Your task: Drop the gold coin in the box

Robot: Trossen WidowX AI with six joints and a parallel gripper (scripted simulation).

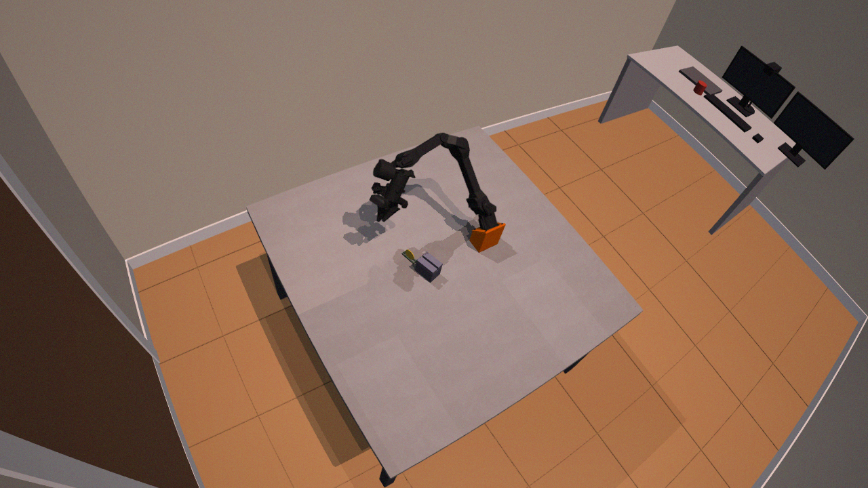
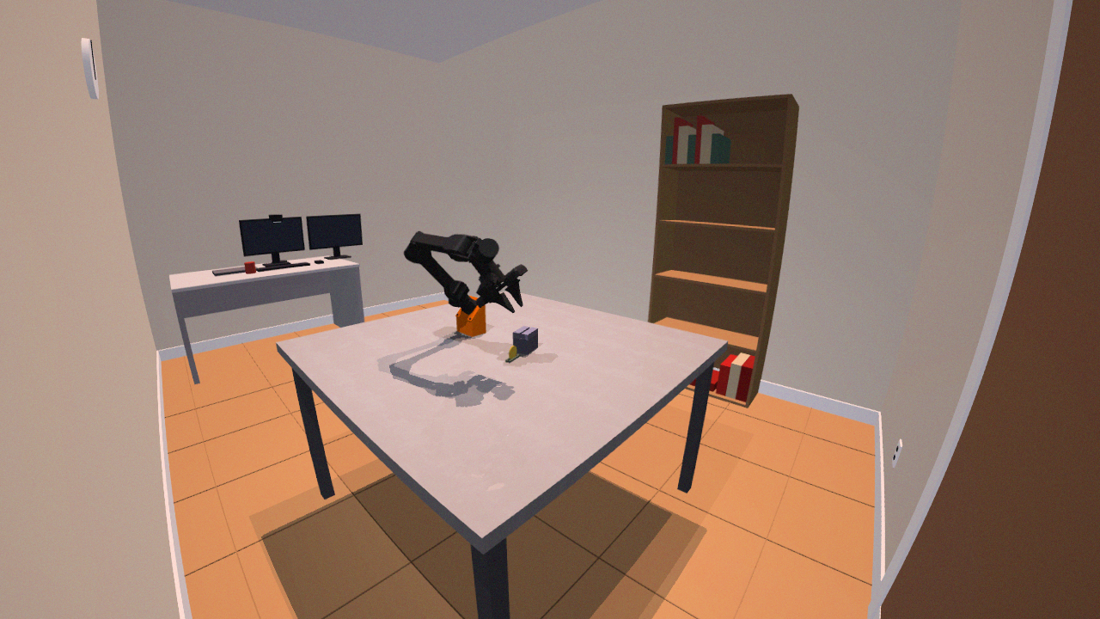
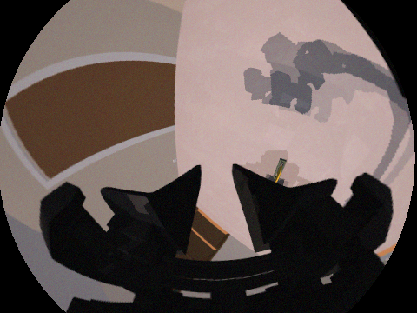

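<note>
My gripper tip is 19 cm above the gold coin, 11 cm past it and 7 cm to the right of it.
</note>
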